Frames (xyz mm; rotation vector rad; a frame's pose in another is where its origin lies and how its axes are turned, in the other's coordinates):
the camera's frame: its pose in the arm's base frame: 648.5 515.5 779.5 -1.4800 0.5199 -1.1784
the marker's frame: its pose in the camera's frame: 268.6 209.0 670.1 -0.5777 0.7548 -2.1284
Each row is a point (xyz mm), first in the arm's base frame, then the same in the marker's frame.
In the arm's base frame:
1: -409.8 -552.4 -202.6
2: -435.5 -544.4 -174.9
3: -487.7 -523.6 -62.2
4: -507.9 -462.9 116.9
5: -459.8 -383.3 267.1
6: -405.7 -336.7 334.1
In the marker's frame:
1: -777.9 1050.3 -1930.8
2: -748.6 1075.1 -1934.7
3: -655.8 1156.1 -1908.4
4: -507.4 1235.0 -1819.4
5: -382.0 1249.6 -1695.8
6: -328.1 1232.2 -1615.9

